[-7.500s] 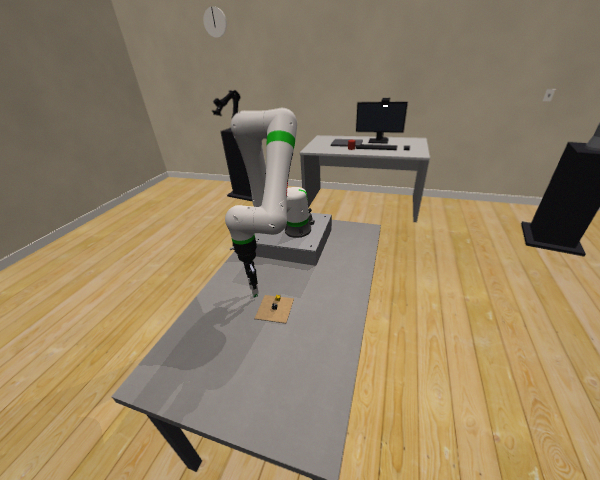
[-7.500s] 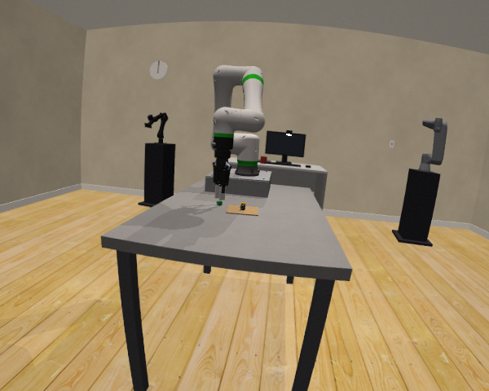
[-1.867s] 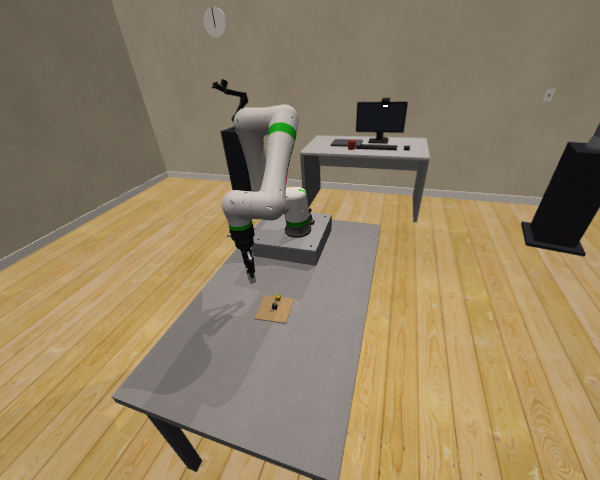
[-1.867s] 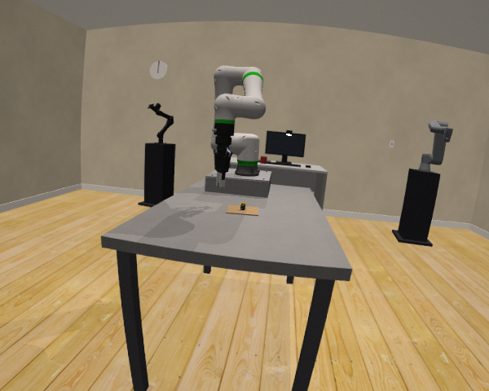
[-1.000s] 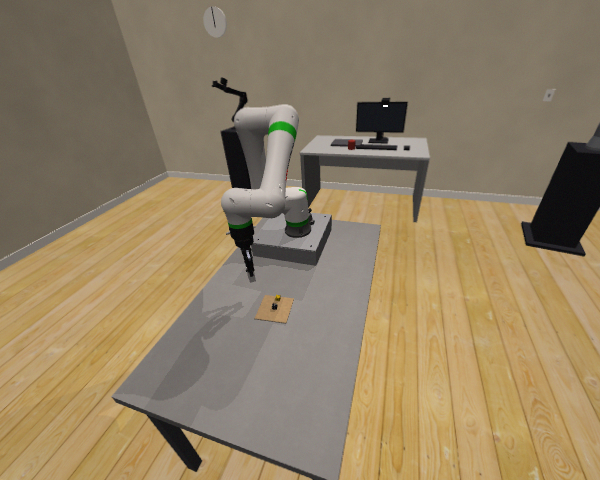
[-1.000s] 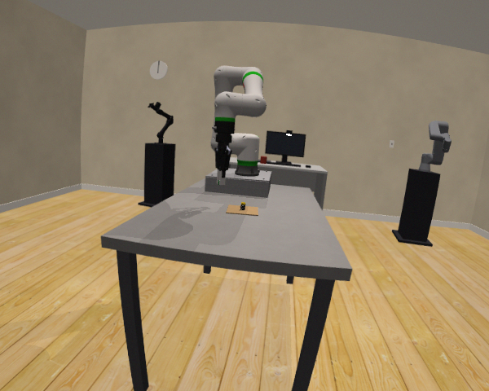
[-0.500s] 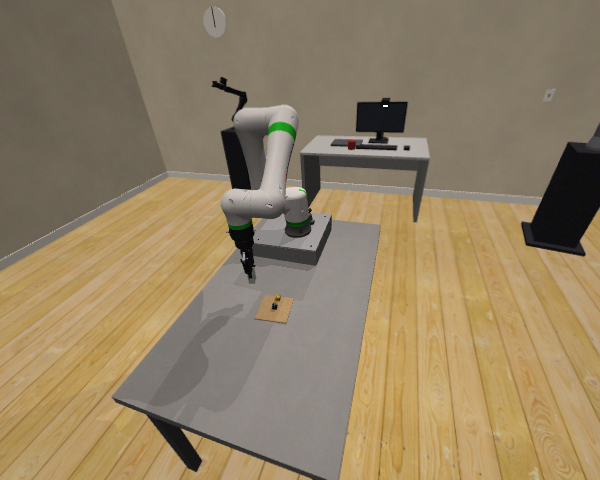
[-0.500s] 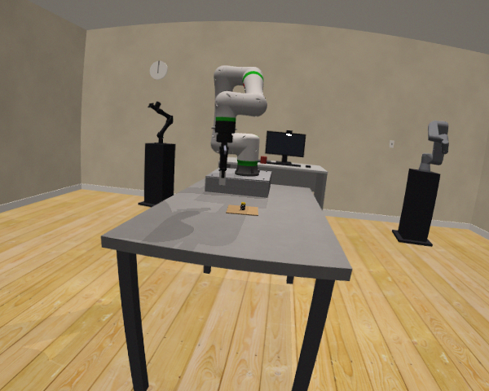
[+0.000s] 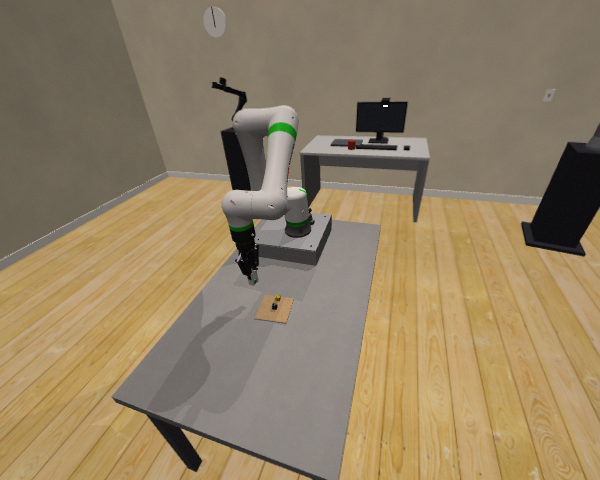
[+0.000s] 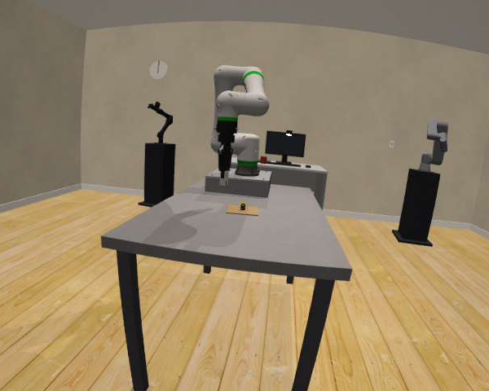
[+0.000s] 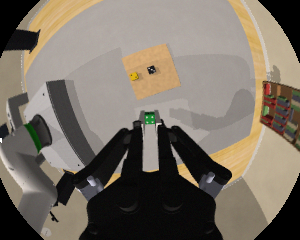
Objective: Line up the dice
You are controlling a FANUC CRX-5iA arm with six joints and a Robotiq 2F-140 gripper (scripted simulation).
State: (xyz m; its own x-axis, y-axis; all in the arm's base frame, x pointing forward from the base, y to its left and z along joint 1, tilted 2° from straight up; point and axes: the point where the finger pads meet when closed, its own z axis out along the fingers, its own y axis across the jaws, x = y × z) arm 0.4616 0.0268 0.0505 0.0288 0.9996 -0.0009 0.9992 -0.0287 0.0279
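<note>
The black die lies 10 mm ahead of my hand, 100 mm to the left of it and 120 mm below it. The rest, counted from my hand: tan mat: 10 mm ahead, 100 mm to the left, 130 mm below; green die: 20 mm below; yellow die: 40 mm behind, 90 mm to the left, 120 mm below.
</note>
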